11 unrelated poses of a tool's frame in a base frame.
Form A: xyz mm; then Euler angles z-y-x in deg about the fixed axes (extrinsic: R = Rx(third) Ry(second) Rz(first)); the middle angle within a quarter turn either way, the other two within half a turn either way.
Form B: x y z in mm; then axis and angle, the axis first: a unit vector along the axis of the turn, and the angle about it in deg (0 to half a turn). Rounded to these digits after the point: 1 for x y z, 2 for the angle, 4 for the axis.
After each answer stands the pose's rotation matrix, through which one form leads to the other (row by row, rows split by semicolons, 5 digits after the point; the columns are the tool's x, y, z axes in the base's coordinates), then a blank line. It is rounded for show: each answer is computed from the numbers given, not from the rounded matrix.
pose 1, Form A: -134.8 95.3 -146.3 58.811 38.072 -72.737
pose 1, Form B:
-134.8 95.3 -146.3 -0.5511 0.7728 0.3147 81.41
0.40768 -0.67345 0.61665; -0.05109 0.65744 0.75177; -0.91169 -0.33799 0.23362

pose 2, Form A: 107.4 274.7 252.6 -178.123 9.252 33.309
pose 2, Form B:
107.4 274.7 252.6 -0.0726 0.2871 -0.9551 175.56
-0.98646 0.03233 0.16078; -0.11562 -0.83238 -0.54201; 0.11631 -0.55326 0.82485

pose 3, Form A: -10.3 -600.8 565.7 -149.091 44.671 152.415
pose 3, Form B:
-10.3 -600.8 565.7 0.1671 0.9779 -0.1255 131.03
-0.61016 0.36530 0.70303; 0.17597 0.92768 -0.32931; -0.77249 -0.07722 -0.63031

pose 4, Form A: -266.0 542.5 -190.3 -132.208 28.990 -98.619
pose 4, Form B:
-266.0 542.5 -190.3 -0.4481 -0.6071 -0.6562 170.57
-0.58765 0.64790 0.48466; 0.43293 -0.25425 0.86483; 0.68355 0.71804 -0.13109

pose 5, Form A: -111.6 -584.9 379.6 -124.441 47.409 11.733
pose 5, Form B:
-111.6 -584.9 379.6 -0.3495 0.3033 -0.8865 125.11
-0.38275 0.55813 0.73620; -0.89215 -0.43028 -0.13762; 0.23996 -0.70947 0.66262

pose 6, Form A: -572.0 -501.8 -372.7 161.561 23.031 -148.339
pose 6, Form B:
-572.0 -501.8 -372.7 -0.1000 0.9657 0.2396 153.12
-0.87305 -0.29108 0.39123; -0.07441 0.87242 0.48305; -0.48193 0.39262 -0.78332

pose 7, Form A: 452.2 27.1 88.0 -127.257 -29.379 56.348
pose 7, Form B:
452.2 27.1 88.0 0.4189 0.3220 -0.8490 148.49
-0.52753 0.69357 -0.49058; -0.19384 -0.66051 -0.72536; -0.82712 -0.28756 0.48288

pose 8, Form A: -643.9 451.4 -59.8 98.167 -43.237 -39.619
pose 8, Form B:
-643.9 451.4 -59.8 -0.5333 0.0126 0.8458 122.82
-0.10349 -0.72114 -0.68502; 0.70044 -0.54182 0.46457; -0.70617 -0.43173 0.56119

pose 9, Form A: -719.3 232.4 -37.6 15.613 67.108 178.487
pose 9, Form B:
-719.3 232.4 -37.6 -0.8283 0.1062 -0.5502 172.64
0.37464 -0.10469 0.92124; -0.24562 -0.96931 -0.01027; 0.89404 -0.22242 -0.38886

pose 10, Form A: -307.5 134.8 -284.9 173.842 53.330 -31.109
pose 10, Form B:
-307.5 134.8 -284.9 0.4248 0.2662 0.8653 160.84
-0.59376 -0.06406 0.80209; 0.50387 -0.80679 0.30856; 0.62735 0.58735 0.51132

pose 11, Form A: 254.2 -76.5 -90.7 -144.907 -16.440 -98.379
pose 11, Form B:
254.2 -76.5 -90.7 -0.1433 -0.7778 -0.6120 145.30
-0.78477 0.55140 -0.28301; -0.14532 0.28020 0.94888; 0.60251 0.78578 -0.13976

